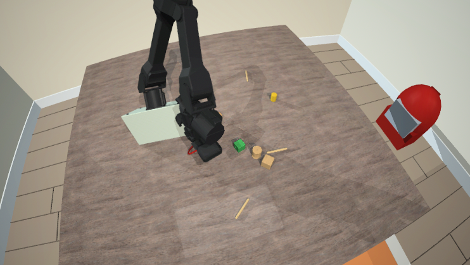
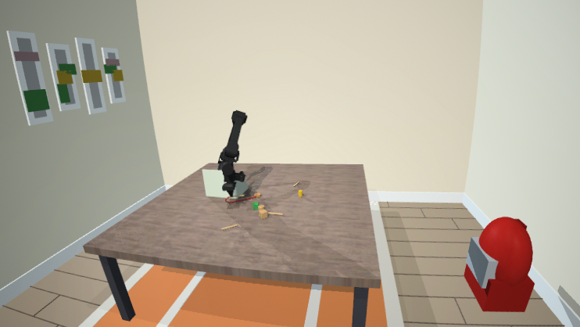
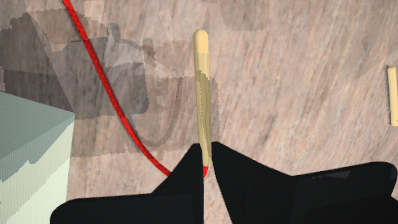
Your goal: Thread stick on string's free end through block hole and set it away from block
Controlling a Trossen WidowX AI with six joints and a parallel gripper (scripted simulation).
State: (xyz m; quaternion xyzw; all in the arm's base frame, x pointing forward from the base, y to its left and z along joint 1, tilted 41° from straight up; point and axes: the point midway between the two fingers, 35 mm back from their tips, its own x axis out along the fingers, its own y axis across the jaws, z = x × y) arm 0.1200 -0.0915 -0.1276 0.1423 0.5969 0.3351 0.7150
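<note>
Right now my gripper tip is 130 mm short of the green block and 50 mm above it. From my gripper tip the other things lie so: wooden cylinder: 180 mm ahead, 50 mm to the right, 40 mm below; then round wooden button: 160 mm to the left, 90 mm ahead, 50 mm below; then thin wooden stick: 10 mm ahead.
</note>
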